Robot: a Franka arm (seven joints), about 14 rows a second.
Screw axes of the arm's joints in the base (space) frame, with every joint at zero. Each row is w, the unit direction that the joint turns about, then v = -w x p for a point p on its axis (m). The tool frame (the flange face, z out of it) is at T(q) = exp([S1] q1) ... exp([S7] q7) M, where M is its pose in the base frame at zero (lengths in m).
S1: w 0 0 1 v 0 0 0
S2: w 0 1 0 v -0.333 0 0
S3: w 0 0 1 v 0 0 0
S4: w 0 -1 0 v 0.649 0 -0.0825
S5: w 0 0 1 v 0 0 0
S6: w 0 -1 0 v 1.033 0 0
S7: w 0 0 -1 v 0 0.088 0
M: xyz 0.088 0 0.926 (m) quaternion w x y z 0 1 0 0
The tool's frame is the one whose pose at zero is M.
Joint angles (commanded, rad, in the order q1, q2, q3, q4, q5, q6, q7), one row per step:
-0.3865 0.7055 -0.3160 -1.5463 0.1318 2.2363 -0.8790
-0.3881 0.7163 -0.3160 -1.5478 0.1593 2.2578 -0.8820
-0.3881 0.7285 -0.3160 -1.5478 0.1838 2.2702 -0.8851
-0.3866 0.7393 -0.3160 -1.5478 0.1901 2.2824 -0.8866
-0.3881 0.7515 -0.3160 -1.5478 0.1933 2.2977 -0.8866
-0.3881 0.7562 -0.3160 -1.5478 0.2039 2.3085 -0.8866
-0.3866 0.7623 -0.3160 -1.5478 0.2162 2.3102 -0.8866
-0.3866 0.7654 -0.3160 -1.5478 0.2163 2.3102 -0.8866
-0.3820 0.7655 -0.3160 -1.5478 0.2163 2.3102 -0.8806
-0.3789 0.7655 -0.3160 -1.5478 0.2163 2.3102 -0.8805
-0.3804 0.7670 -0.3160 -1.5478 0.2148 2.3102 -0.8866
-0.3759 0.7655 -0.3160 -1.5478 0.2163 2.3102 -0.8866
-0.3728 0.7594 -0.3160 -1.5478 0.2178 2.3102 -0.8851
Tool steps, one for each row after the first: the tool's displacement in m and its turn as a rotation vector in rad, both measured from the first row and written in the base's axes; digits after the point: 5 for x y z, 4 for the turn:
0.00039 -0.00119 -0.00615 0.0064 -0.0202 -0.0136
0.00081 -0.00111 -0.01341 0.0164 -0.0316 -0.0246
0.00156 -0.00056 -0.01970 0.0158 -0.0340 -0.0247
0.00103 -0.00189 -0.02665 0.0117 -0.0358 -0.0272
0.00156 -0.00225 -0.02888 0.0119 -0.0452 -0.0332
0.00188 -0.00108 -0.03292 0.0195 -0.0475 -0.0396
0.00155 -0.00094 -0.03504 0.0207 -0.0447 -0.0397
0.00350 0.00166 -0.03511 0.0207 -0.0450 -0.0411
0.00482 0.00342 -0.03511 0.0207 -0.0450 -0.0381
0.00400 0.00261 -0.03613 0.0206 -0.0423 -0.0325
0.00608 0.00513 -0.03511 0.0210 -0.0445 -0.0290
0.00805 0.00667 -0.03093 0.0196 -0.0511 -0.0282

